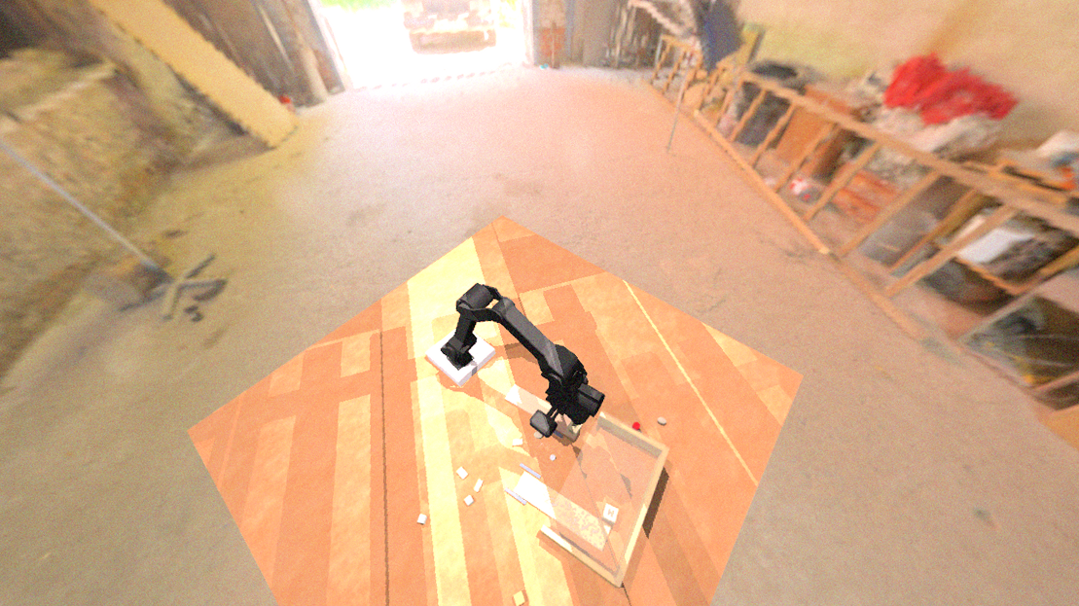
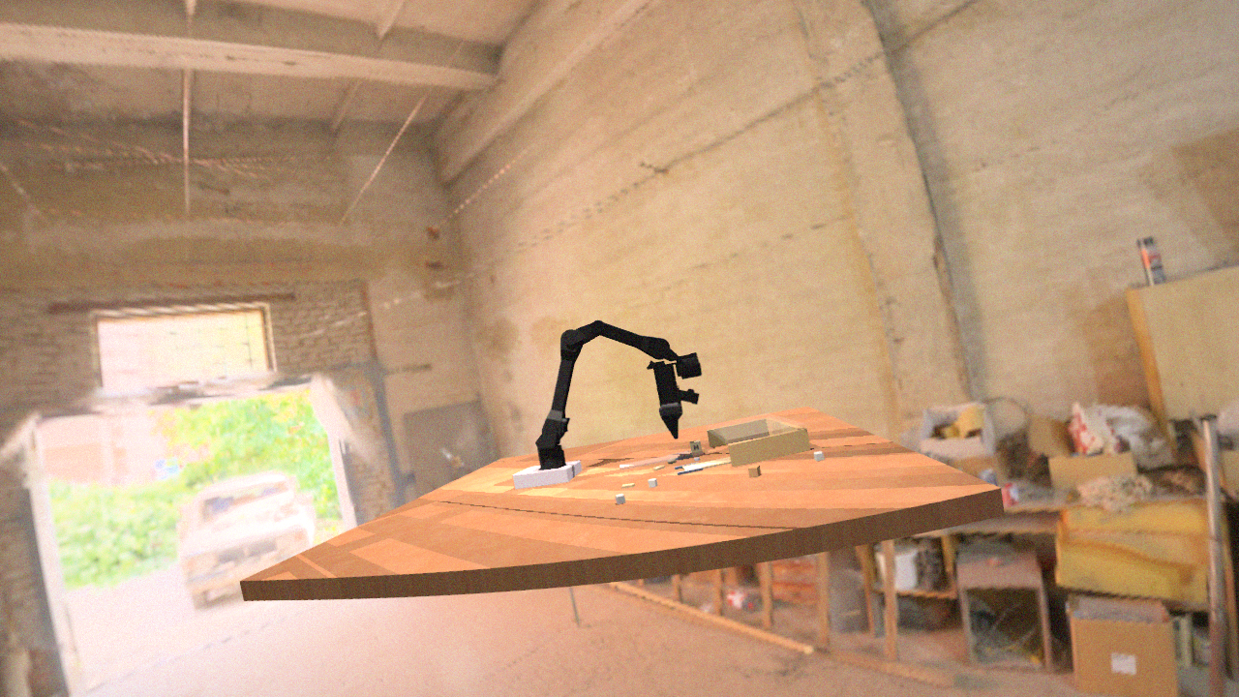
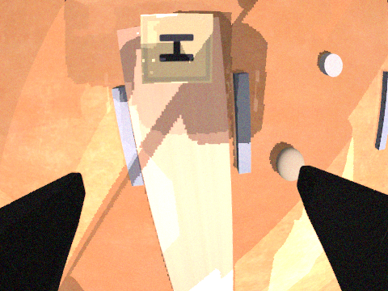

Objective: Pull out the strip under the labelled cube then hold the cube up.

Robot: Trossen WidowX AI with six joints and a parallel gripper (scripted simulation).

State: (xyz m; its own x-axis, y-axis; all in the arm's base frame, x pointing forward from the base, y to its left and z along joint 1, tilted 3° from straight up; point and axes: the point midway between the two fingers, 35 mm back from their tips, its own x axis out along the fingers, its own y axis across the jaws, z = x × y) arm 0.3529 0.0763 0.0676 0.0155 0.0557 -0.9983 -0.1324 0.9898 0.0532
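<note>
Right now the strip is 60 mm below my gripper tip, 50 mm behind it and 10 mm to the right of it. Also, from my gripper tip: red bit 170 mm ahead, 140 mm to the left, 50 mm below.
</note>
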